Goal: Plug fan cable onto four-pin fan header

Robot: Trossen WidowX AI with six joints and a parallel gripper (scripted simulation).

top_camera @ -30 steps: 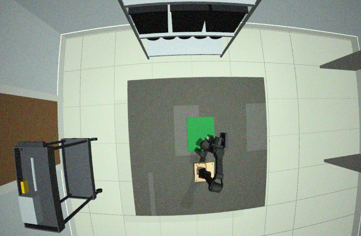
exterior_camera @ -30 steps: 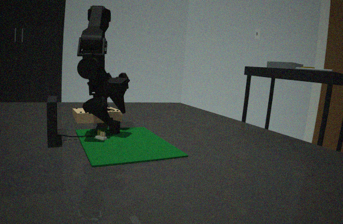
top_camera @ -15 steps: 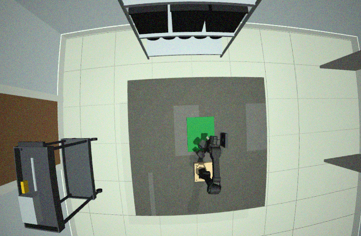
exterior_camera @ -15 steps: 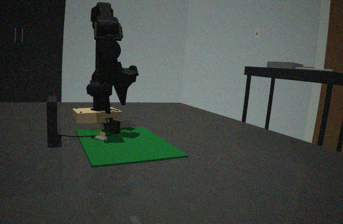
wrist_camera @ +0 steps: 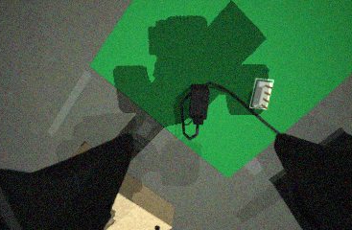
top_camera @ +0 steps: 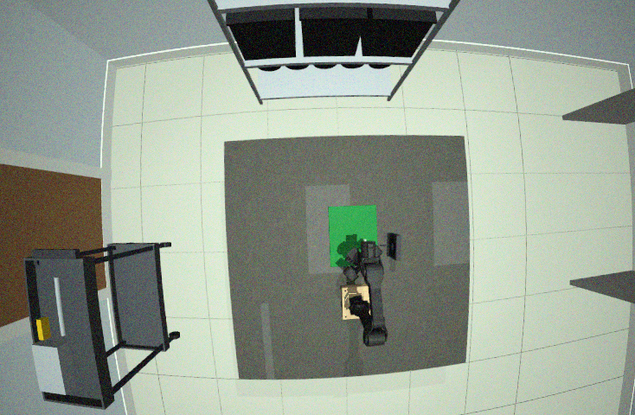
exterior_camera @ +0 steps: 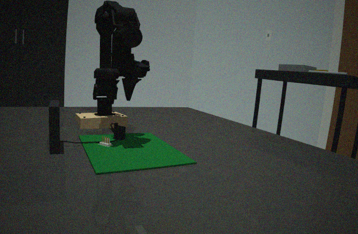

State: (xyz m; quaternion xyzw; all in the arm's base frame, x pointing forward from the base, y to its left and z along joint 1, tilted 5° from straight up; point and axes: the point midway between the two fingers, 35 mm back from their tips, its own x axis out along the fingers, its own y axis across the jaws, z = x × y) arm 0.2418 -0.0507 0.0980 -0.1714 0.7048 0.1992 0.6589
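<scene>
Right now the dark fan plug is 9 cm below my gripper tip. Round my gripper tip: green board (13 cm below, 10 cm ahead, 1 cm to the right); then black fan (19 cm to the right, 6 cm below); then white four-pin header (12 cm below, 7 cm to the right, 5 cm ahead).
</scene>
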